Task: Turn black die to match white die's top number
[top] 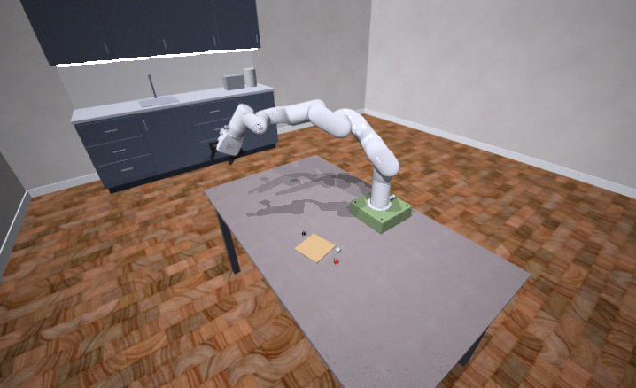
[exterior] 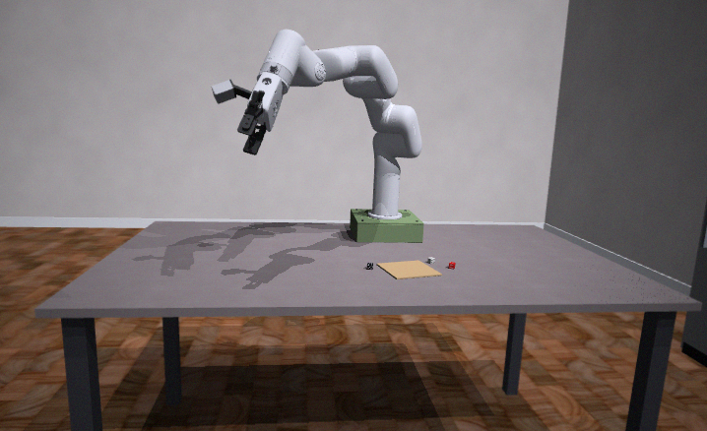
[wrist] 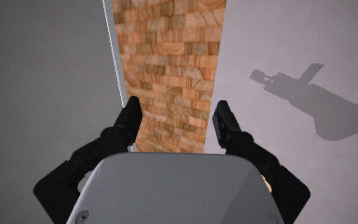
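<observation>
My gripper is now 360 mm above the black die, 300 mm to the right of it and 260 mm past it. Round my hand: white die (490 mm to the left, 360 mm below, 340 mm behind); then red die (540 mm to the left, 360 mm below, 290 mm behind); then tan mat (410 mm to the left, 370 mm below, 260 mm behind).
</observation>
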